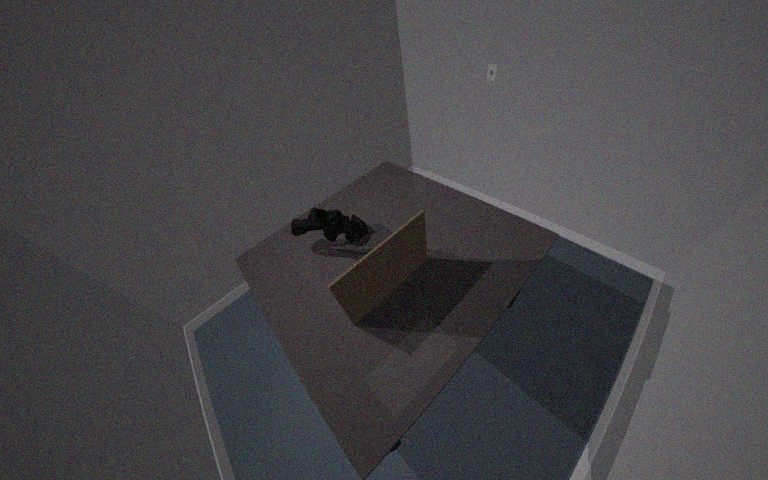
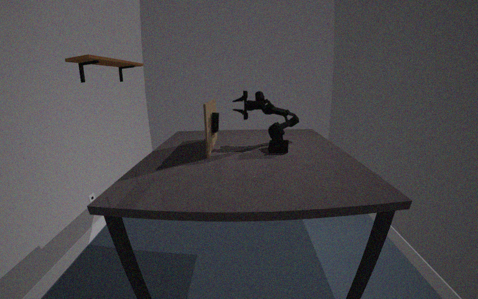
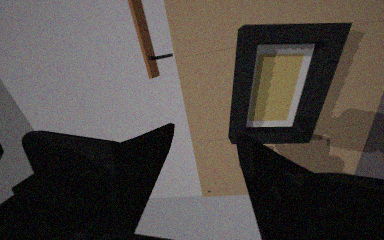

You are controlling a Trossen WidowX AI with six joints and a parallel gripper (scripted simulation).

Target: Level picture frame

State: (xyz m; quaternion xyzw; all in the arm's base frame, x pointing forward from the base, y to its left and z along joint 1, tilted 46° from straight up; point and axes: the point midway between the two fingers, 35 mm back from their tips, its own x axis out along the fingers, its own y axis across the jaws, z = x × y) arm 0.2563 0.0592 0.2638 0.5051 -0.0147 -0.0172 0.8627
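My gripper tip is 13 cm short of the picture frame and 11 cm above it. Round my gripper tip: tan wall board: 14 cm ahead, 12 cm below, 1 cm to the left.
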